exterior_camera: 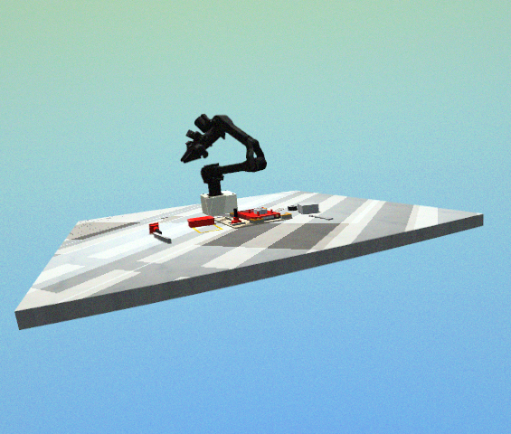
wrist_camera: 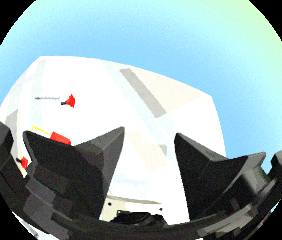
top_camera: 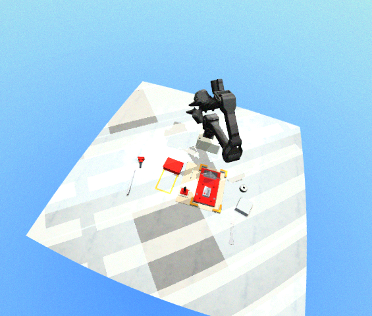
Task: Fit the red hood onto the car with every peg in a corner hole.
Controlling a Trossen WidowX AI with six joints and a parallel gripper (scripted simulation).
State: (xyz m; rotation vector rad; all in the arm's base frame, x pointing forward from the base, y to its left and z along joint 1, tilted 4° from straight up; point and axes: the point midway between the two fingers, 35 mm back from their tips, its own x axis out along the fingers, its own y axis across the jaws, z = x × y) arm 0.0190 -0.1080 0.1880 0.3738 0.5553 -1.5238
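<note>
Now: gripper tip 21 cm short of the red hood, 1 cm to the right of it and 23 cm above it. The rest, counted from my gripper tip: grey block: 32 cm ahead, 42 cm to the left, 23 cm below; then thin grey rod: 37 cm ahead, 17 cm to the right, 24 cm below; then small ring: 21 cm ahead, 40 cm to the left, 24 cm below.
</note>
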